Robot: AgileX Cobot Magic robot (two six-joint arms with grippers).
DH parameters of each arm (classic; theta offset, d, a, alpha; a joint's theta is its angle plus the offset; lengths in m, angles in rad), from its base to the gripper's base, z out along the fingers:
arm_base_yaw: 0 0.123 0 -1.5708
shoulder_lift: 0.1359 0 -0.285 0
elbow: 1.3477 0 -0.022 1.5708
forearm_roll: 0 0.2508 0 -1.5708
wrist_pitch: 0 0 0.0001 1.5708
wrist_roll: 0 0.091 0 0
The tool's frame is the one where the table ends.
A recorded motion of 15 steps. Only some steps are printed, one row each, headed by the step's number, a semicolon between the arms.
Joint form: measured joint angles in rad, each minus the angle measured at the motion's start. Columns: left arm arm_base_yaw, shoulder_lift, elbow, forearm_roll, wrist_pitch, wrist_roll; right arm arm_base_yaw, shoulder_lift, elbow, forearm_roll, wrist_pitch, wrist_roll.
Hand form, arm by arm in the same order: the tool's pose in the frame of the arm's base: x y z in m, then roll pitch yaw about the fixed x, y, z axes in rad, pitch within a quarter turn. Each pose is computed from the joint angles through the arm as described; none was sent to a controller.
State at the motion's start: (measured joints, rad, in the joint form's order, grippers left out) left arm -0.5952 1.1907 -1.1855 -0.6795 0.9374 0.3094; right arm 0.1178 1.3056 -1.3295 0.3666 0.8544 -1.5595
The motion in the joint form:
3: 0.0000 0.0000 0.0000 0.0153 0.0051 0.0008; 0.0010 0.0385 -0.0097 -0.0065 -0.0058 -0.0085
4: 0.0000 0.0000 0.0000 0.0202 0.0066 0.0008; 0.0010 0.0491 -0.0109 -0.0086 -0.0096 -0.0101
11: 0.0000 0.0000 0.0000 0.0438 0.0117 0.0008; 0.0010 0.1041 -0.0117 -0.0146 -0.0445 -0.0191
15: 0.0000 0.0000 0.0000 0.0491 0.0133 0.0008; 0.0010 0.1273 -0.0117 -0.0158 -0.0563 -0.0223
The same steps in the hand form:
3: 0.1710 -0.1706 0.3886 -2.5158 0.7613 2.6915; 0.2826 0.0580 0.3906 -2.3322 0.3608 -1.4231
4: 0.1710 -0.1704 0.3883 -2.5228 0.7609 2.6861; 0.2856 0.0581 0.3881 -2.3381 0.3579 -1.4256
11: 0.1715 -0.1692 0.3870 -2.5561 0.7598 2.6621; 0.3021 0.0590 0.3738 -2.3588 0.3464 -1.4392
15: 0.1716 -0.1689 0.3867 -2.5636 0.7592 2.6564; 0.3086 0.0594 0.3673 -2.3708 0.3431 -1.4452

